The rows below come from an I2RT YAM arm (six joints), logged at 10 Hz.
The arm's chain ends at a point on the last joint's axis. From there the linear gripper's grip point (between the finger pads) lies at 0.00 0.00 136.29 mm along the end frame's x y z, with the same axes.
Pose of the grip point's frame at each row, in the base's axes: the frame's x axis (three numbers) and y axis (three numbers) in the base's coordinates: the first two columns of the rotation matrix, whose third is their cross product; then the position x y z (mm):
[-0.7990, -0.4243, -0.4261, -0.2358, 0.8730, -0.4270, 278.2, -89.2, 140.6]
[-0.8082, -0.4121, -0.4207, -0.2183, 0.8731, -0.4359, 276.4, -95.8, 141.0]
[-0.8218, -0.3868, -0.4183, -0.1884, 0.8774, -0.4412, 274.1, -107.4, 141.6]
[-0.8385, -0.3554, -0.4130, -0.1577, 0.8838, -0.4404, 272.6, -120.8, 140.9]
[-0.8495, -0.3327, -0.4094, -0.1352, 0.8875, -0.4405, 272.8, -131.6, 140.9]
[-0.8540, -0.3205, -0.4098, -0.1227, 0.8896, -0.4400, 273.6, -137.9, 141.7]
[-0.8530, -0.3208, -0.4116, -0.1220, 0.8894, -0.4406, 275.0, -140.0, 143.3]
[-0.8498, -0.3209, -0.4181, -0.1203, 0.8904, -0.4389, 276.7, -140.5, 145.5]
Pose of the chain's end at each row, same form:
[-0.7990, -0.4243, -0.4261, -0.2358, 0.8730, -0.4270, 202.8, -56.4, 249.3]
[-0.8082, -0.4121, -0.4207, -0.2183, 0.8731, -0.4359, 201.9, -60.3, 249.4]
[-0.8218, -0.3868, -0.4183, -0.1884, 0.8774, -0.4412, 200.8, -68.7, 249.8]
[-0.8385, -0.3554, -0.4130, -0.1577, 0.8838, -0.4404, 201.5, -79.3, 249.5]
[-0.8495, -0.3327, -0.4094, -0.1352, 0.8875, -0.4405, 203.3, -88.1, 249.8]
[-0.8540, -0.3205, -0.4098, -0.1227, 0.8896, -0.4400, 204.7, -93.5, 250.6]
[-0.8530, -0.3208, -0.4116, -0.1220, 0.8894, -0.4406, 205.8, -95.6, 252.0]
[-0.8498, -0.3209, -0.4181, -0.1203, 0.8904, -0.4389, 206.8, -96.5, 253.9]

